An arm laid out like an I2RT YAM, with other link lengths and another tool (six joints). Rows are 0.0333 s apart.
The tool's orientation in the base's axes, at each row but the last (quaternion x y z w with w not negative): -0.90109 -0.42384 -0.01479 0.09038; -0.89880 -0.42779 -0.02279 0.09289; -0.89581 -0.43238 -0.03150 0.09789; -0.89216 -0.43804 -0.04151 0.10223; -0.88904 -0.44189 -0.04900 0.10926; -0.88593 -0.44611 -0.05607 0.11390; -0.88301 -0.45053 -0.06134 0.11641
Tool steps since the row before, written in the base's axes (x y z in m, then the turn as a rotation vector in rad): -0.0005 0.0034 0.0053 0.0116 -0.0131 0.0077; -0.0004 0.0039 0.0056 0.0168 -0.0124 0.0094; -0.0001 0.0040 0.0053 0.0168 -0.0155 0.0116; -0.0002 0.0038 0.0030 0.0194 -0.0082 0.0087; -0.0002 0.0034 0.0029 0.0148 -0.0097 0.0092; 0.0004 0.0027 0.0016 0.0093 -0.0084 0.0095; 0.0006 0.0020 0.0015 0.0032 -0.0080 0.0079
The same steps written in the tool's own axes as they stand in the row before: 0.0028 -0.0033 -0.0046 -0.0017 0.0159 -0.0104; 0.0034 -0.0035 -0.0048 0.0023 0.0193 -0.0122; 0.0038 -0.0033 -0.0044 0.0002 0.0208 -0.0150; 0.0033 -0.0029 -0.0021 0.0070 0.0189 -0.0106; 0.0030 -0.0026 -0.0020 0.0031 0.0161 -0.0114; 0.0027 -0.0015 -0.0009 0.0009 0.0109 -0.0113; 0.0022 -0.0009 -0.0009 -0.0027 0.0059 -0.0097
